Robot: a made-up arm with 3 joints. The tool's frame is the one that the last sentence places. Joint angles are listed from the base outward.
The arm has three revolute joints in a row. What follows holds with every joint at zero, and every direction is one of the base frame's. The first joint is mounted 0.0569 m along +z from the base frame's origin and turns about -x. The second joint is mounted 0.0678 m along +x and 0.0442 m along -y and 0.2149 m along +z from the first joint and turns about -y. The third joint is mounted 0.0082 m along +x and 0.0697 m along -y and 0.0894 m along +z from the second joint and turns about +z. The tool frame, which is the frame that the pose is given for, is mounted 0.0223 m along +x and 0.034 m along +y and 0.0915 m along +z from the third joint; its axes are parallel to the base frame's.
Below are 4 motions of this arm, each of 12 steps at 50 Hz.
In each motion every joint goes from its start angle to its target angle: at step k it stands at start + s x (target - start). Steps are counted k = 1, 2, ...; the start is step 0. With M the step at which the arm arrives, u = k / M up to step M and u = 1 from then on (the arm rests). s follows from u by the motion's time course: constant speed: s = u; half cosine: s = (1 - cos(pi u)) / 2; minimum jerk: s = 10 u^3 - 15 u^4 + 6 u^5.
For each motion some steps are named. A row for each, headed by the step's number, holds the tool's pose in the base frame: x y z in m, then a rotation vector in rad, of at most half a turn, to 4 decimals.
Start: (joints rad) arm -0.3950 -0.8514 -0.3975
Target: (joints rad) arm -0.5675 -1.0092 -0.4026
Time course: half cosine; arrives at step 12
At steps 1, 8, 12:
1: 0.2317 -0.2011 0.3001 0.1997 0.9001 -0.1992
8: 0.2408 -0.2205 0.2558 0.2832 1.0213 -0.1089
12: 0.2433 -0.2252 0.2402 0.3103 1.0609 -0.0746

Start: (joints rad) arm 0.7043 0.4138 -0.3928
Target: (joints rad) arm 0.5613 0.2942 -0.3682
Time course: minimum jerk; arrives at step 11
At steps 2, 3, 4, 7, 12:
2: 0.0343 0.1857 0.4199 -0.5995 -0.5188 -0.2285
3: 0.0361 0.1816 0.4223 -0.5907 -0.5071 -0.2332
4: 0.0388 0.1752 0.4259 -0.5773 -0.4893 -0.2401
7: 0.0493 0.1502 0.4380 -0.5250 -0.4211 -0.2632
12: 0.0548 0.1365 0.4435 -0.4968 -0.3847 -0.2735

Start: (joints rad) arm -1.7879 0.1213 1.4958
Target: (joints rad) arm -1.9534 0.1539 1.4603
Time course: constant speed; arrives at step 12
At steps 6, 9, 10, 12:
6: 0.0196 -0.3473 -0.1431 1.3838 -1.3961 0.8753
9: 0.0184 -0.3384 -0.1570 1.4147 -1.4166 0.8379
10: 0.0180 -0.3354 -0.1615 1.4250 -1.4233 0.8254
12: 0.0172 -0.3291 -0.1704 1.4457 -1.4364 0.8000

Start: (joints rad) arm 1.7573 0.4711 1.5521
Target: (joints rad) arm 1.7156 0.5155 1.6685
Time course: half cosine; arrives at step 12
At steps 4, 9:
4: -0.0392 0.3736 0.0838 -1.6721 1.1134 1.5119
9: -0.0444 0.3696 0.0962 -1.6516 1.1440 1.5844

